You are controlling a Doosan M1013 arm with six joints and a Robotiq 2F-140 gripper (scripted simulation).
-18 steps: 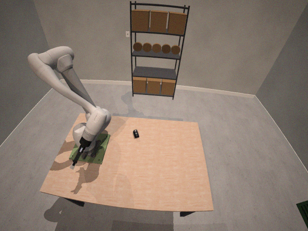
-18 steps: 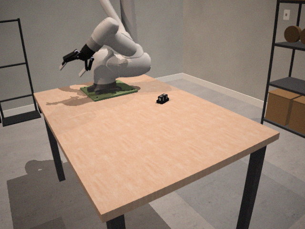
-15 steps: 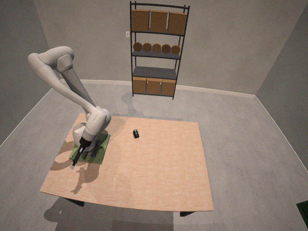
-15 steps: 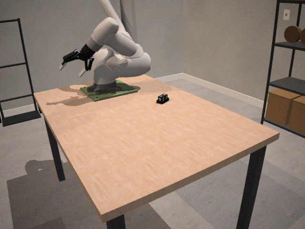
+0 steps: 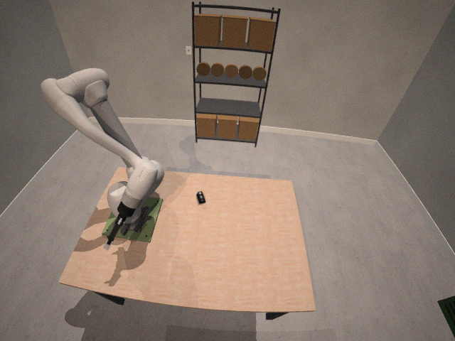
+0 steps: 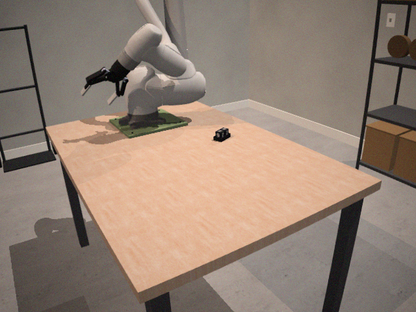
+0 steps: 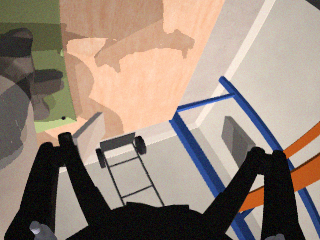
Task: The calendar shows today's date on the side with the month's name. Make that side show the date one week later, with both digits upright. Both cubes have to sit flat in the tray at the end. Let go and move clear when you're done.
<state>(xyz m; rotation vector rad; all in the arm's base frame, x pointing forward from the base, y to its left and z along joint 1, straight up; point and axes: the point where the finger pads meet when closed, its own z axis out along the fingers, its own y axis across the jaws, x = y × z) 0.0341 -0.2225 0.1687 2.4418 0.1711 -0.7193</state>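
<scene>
Right now the black tray is 450 mm to the left of my hand, 360 mm ahead of it and 170 mm below it.
</scene>
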